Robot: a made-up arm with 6 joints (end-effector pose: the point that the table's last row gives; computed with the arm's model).
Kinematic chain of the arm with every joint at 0, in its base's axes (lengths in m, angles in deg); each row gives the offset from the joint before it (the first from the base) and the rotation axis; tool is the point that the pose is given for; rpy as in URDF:
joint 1: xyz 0 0 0.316 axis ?
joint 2: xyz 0 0 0 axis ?
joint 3: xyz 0.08 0 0.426 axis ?
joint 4: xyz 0.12 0 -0.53 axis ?
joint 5: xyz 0 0 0 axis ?
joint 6: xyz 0.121 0 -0.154 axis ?
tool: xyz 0 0 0 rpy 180 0 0
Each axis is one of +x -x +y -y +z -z.
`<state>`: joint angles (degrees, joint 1 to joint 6).
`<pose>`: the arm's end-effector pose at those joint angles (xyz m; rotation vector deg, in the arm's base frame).
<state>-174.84 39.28 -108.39 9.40 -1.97 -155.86</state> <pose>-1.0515 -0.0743 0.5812 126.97 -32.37 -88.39</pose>
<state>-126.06 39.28 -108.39 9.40 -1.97 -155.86</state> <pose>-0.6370 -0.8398 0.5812 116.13 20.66 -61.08</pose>
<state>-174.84 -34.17 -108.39 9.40 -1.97 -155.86</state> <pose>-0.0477 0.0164 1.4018 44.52 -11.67 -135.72</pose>
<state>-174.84 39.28 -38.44 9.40 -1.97 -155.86</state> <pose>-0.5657 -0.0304 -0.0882 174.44 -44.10 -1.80</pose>
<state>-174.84 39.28 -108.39 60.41 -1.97 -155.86</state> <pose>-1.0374 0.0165 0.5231 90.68 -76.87 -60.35</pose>
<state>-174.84 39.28 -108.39 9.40 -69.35 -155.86</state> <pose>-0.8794 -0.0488 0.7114 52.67 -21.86 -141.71</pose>
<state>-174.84 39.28 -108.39 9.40 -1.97 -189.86</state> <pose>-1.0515 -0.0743 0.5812 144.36 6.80 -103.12</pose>
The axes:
joint 1: +z
joint 2: +y
joint 3: +y
joint 4: -z
joint 5: +y
joint 6: -z

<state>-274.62 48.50 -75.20 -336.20 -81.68 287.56</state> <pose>0.1338 0.8043 0.2757 51.96 94.49 143.39</pose>
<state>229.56 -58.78 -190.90 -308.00 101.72 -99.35</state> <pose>0.6927 0.5998 0.8083 43.81 43.63 -41.07</pose>
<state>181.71 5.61 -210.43 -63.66 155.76 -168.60</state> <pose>0.0975 0.1585 1.1128 127.16 -103.53 -61.36</pose>
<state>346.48 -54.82 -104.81 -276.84 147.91 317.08</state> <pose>-0.1833 0.2323 1.0958 -90.01 -121.02 -32.60</pose>
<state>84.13 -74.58 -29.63 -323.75 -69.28 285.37</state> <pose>0.1100 -0.0103 0.8845 -49.06 0.27 -152.54</pose>
